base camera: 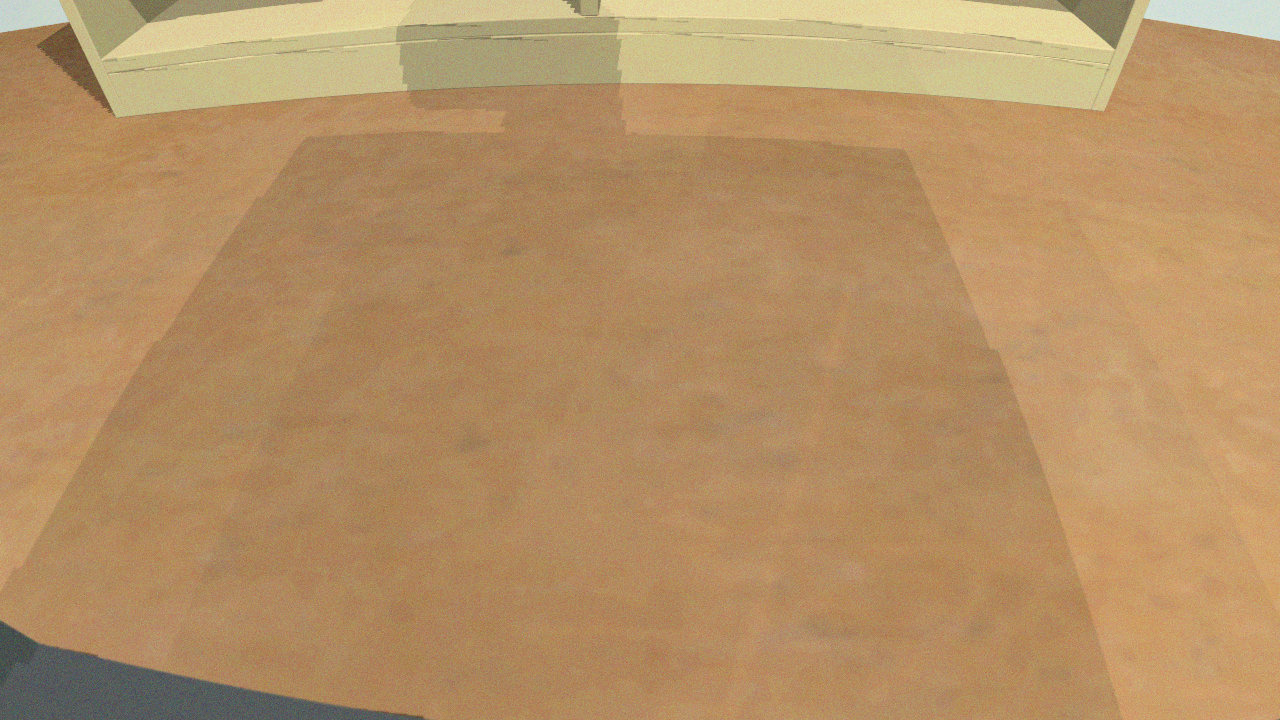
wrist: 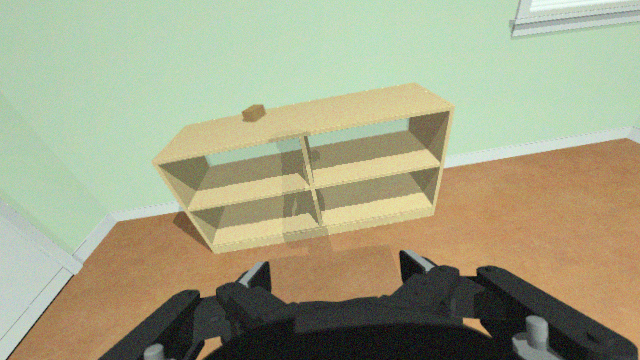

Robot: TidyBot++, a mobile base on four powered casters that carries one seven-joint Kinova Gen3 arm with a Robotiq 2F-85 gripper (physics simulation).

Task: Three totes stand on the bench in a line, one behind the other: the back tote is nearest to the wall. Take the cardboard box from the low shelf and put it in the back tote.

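Frame: origin at the arm's base, x ahead, y left, z up, level; millimetres.
Where they show: gripper, fingertip midpoint: (wrist: 334, 271).
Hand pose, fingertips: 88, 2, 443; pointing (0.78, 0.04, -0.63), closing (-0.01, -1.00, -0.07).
Each offset is from my fingertips to the top centre of the thing, as dx, dy, dz. "spot": to the spot under its first point. Level surfaces: height alone.
A small brown cardboard box {+977, +317, -180} (wrist: 253, 113) sits on the top board of the low shelf, left of its middle and toward the wall, in the wrist view. The low shelf (wrist: 350, 107) (base camera: 716, 59) is pale wood with four open compartments; in the base camera view its lower front shows along the top edge. My gripper (wrist: 334, 271) is open and empty, pointing toward the shelf and well short of it. The totes and the bench do not show in either view.
A green wall (wrist: 320, 50) stands behind the shelf, with a window {spot: +1179, -1328, +9} (wrist: 580, 7) at the upper right. A white door (wrist: 30, 280) is at the lower left in the wrist view. Brown floor {dz -840} (base camera: 626, 402) (wrist: 525, 210) lies in front of the shelf, with shadows across it.
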